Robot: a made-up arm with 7 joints. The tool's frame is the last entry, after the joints. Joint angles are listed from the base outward.
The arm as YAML. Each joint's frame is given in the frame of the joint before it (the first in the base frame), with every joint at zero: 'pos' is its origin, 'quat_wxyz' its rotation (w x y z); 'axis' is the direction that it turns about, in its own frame. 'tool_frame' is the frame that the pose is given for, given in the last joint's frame.
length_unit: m
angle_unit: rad
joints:
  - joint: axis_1
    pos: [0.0, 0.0, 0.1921]
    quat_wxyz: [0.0, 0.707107, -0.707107, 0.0]
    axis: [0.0, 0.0, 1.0]
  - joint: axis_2
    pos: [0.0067, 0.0, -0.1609]
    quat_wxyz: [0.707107, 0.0, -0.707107, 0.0]
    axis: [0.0, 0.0, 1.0]
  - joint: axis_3
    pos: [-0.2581, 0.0, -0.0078]
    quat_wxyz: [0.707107, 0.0, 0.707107, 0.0]
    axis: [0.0, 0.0, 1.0]
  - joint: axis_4
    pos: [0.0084, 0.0, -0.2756]
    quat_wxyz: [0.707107, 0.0, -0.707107, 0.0]
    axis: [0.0, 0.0, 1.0]
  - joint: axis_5
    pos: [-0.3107, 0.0, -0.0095]
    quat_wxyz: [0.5, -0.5, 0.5, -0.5]
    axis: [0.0, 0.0, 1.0]
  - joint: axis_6
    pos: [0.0, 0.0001, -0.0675]
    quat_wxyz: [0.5, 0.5, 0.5, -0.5]
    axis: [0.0, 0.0, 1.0]
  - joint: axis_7
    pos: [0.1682, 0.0, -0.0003]
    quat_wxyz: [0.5, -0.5, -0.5, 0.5]
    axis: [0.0, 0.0, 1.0]
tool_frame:
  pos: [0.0, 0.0, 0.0]
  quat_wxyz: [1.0, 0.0, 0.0, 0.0]
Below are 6 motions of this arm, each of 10 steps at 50 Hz.
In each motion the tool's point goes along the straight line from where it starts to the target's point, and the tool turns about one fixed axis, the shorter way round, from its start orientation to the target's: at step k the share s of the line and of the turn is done. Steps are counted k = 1, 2, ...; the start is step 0. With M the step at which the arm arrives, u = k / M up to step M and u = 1 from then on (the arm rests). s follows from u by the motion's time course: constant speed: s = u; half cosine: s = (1 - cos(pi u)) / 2; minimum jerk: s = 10 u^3 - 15 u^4 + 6 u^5.
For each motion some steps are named. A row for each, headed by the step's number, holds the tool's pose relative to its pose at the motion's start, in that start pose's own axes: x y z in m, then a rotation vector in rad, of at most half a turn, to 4 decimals.
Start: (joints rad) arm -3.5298 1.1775 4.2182 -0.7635 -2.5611 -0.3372 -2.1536
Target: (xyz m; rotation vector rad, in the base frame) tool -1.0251 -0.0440 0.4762 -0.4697 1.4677 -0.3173
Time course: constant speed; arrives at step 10
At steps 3, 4, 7, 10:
3: 0.0039 0.0227 -0.0076 -0.0057 -0.0133 0.0364
4: 0.0052 0.0303 -0.0102 -0.0076 -0.0177 0.0485
7: 0.0092 0.0530 -0.0178 -0.0133 -0.0309 0.0848
10: 0.0131 0.0757 -0.0254 -0.0190 -0.0442 0.1212

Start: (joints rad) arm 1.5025 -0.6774 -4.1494 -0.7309 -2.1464 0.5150 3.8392
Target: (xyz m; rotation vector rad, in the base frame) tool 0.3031 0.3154 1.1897 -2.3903 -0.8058 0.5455
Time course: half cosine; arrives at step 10
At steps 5, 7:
5: -0.0011 0.0406 -0.0135 0.0724 -0.0037 -0.0335
7: -0.0017 0.0645 -0.0214 0.1150 -0.0059 -0.0531

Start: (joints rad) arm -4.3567 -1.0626 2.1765 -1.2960 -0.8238 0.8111 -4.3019
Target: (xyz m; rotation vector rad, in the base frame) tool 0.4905 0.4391 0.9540 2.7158 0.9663 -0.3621
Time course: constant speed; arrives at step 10
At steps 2, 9, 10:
2: 0.0135 -0.0119 0.0043 -0.0290 -0.0096 -0.0204
9: 0.0608 -0.0536 0.0192 -0.1303 -0.0430 -0.0920
10: 0.0676 -0.0596 0.0213 -0.1448 -0.0478 -0.1022

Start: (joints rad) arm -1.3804 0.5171 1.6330 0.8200 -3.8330 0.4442 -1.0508
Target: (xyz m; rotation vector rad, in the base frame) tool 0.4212 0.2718 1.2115 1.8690 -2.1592 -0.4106
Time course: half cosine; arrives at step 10
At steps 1, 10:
1: 0.0010 -0.0002 0.0001 0.0011 -0.0034 -0.0047
10: 0.0414 -0.0081 0.0034 0.0452 -0.1409 -0.1931

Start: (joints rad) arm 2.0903 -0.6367 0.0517 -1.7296 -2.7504 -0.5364 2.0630
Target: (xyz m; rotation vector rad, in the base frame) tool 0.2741 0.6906 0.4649 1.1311 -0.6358 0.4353
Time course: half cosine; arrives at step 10
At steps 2, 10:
2: -0.0043 0.0048 -0.0004 0.0074 0.0065 -0.0009
10: -0.0449 0.0507 -0.0038 0.0778 0.0676 -0.0092

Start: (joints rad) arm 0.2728 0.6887 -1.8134 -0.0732 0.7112 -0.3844 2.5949
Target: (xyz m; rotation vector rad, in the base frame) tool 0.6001 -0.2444 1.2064 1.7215 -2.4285 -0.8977
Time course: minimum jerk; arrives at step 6
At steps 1, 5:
1: -0.0012 0.0015 0.0000 0.0008 0.0029 0.0002
5: -0.0333 0.0399 0.0009 0.0217 0.0789 0.0046

